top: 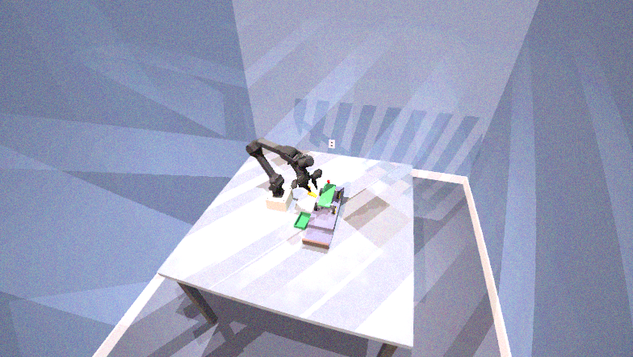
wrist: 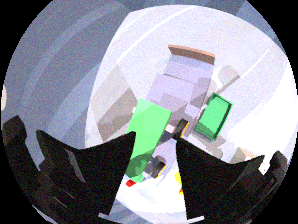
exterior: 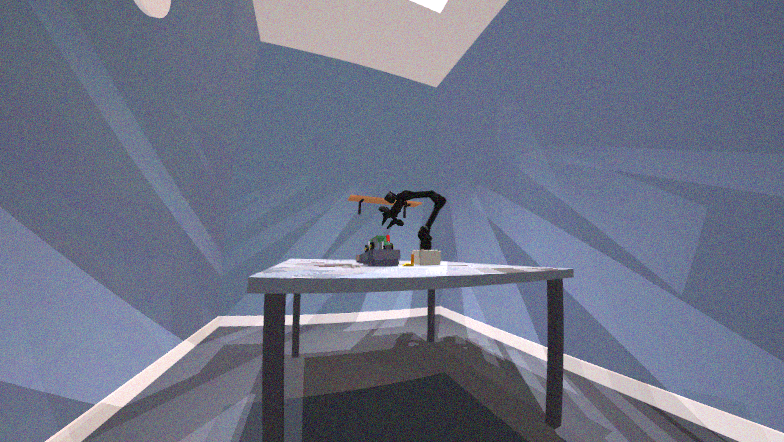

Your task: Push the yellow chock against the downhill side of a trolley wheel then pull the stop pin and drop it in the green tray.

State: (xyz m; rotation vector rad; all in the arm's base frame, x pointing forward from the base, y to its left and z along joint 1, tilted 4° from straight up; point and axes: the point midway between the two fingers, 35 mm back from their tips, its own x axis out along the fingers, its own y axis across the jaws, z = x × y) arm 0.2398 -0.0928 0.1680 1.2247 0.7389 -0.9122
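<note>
Right now the yellow chock is 210 mm to the left of my gripper tip, 210 mm below it and 50 mm behind it. From my gripper tip the other things lie so: green-topped trolley (120 mm below, 70 mm to the left, 70 mm ahead); then red-headed stop pin (180 mm to the left, 100 mm below, 70 mm ahead); then grey ramp (190 mm below, 70 mm ahead, 60 mm to the left).
</note>
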